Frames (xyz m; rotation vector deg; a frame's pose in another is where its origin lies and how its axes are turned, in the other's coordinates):
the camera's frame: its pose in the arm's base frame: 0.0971 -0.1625 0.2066 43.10 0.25 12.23
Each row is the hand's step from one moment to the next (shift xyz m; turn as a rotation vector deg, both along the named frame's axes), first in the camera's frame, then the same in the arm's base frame.
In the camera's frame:
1: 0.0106 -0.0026 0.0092 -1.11 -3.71 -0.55
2: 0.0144 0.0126 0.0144 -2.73 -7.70 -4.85
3: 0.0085 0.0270 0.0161 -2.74 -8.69 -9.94
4: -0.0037 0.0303 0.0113 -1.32 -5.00 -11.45
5: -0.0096 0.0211 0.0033 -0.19 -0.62 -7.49
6: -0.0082 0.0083 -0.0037 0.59 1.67 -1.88
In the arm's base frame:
1: 0.0116 -0.0060 0.0057 -0.42 -2.48 -3.00
2: 0.0128 0.0020 0.0201 -1.59 -2.71 -8.97
3: 0.0045 0.0099 0.0307 -1.82 0.04 -13.36
4: -0.0085 0.0131 0.0285 -1.26 3.95 -11.86
5: -0.0132 0.0109 0.0160 -0.67 4.60 -5.91
6: -0.0099 0.0068 0.0023 0.11 2.57 -0.20

